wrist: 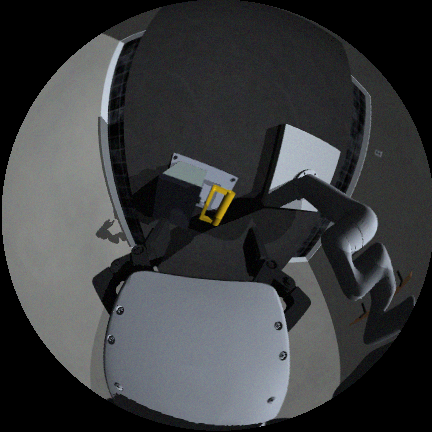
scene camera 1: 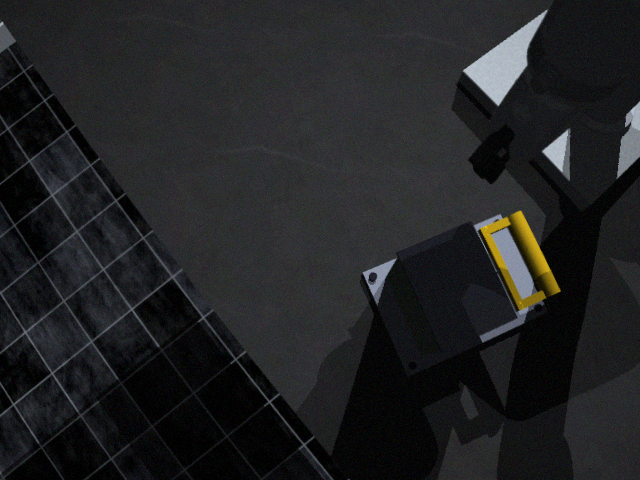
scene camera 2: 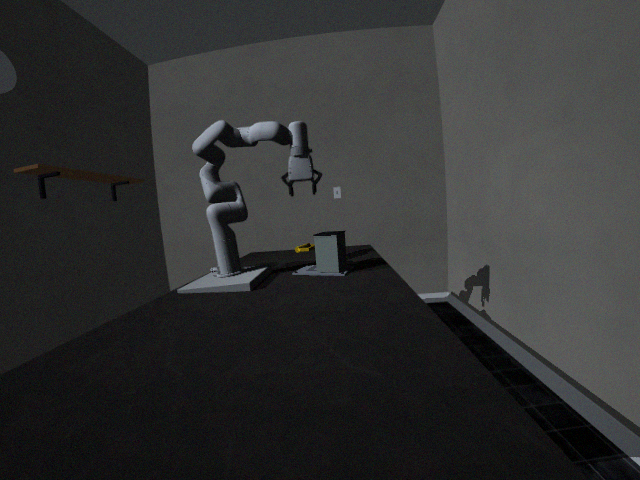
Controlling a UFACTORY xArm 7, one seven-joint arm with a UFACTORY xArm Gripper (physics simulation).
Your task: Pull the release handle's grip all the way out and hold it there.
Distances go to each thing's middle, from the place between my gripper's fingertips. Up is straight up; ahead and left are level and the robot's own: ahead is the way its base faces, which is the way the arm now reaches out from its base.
Scene:
Now: hand 70 mm short of the base plate [scene camera 1: 411, 359], 70 mm to the right of it and 330 mm above it.

